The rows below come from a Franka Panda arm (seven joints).
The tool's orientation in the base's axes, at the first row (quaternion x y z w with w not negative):
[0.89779 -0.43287 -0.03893 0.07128]
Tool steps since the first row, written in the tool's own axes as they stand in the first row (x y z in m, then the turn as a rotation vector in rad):
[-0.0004 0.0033 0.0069 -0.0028 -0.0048 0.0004]
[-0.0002 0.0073 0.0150 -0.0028 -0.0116 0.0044]
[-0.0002 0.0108 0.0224 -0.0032 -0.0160 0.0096]
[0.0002 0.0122 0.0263 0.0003 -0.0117 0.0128]
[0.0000 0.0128 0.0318 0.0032 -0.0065 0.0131]
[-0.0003 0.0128 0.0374 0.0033 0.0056 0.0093]
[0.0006 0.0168 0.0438 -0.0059 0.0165 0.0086]
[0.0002 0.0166 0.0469 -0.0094 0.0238 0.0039]
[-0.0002 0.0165 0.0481 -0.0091 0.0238 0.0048]
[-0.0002 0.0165 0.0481 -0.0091 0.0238 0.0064]
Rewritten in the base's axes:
[-0.0037 -0.0024 -0.0063 0.0019 0.0051 -0.0011]
[-0.0077 -0.0057 -0.0136 0.0066 0.0089 -0.0062]
[-0.0114 -0.0086 -0.0204 0.0091 0.0114 -0.0120]
[-0.0128 -0.0101 -0.0240 0.0075 0.0058 -0.0145]
[-0.0141 -0.0109 -0.0293 0.0053 0.0003 -0.0140]
[-0.0150 -0.0112 -0.0348 -0.0035 -0.0069 -0.0083]
[-0.0184 -0.0149 -0.0405 -0.0175 -0.0063 -0.0058]
[-0.0189 -0.0148 -0.0436 -0.0247 -0.0076 0.0001]
[-0.0192 -0.0145 -0.0448 -0.0247 -0.0080 -0.0008]
[-0.0192 -0.0145 -0.0448 -0.0249 -0.0081 -0.0024]

